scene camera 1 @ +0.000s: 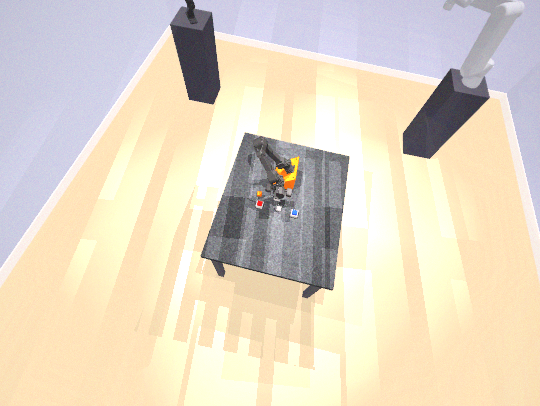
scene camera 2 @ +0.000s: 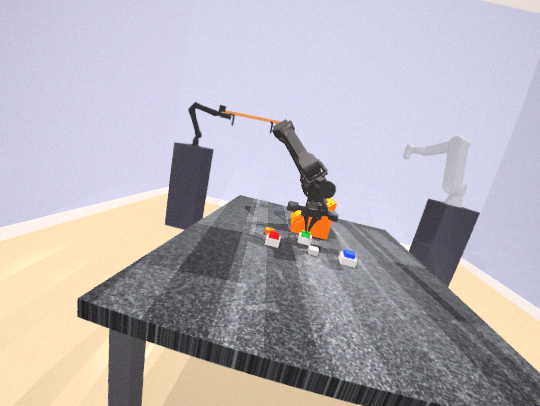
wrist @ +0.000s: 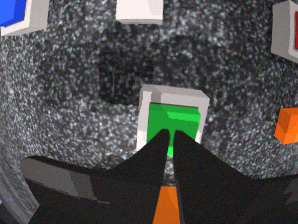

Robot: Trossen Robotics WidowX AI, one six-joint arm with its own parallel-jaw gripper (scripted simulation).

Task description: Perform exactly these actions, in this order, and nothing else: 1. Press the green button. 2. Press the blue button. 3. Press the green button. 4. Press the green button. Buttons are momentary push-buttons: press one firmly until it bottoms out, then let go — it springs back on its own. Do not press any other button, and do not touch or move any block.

My gripper [scene camera 2: 306,232] is shut, holding nothing.
My gripper is seen too in the wrist view [wrist: 170,136].
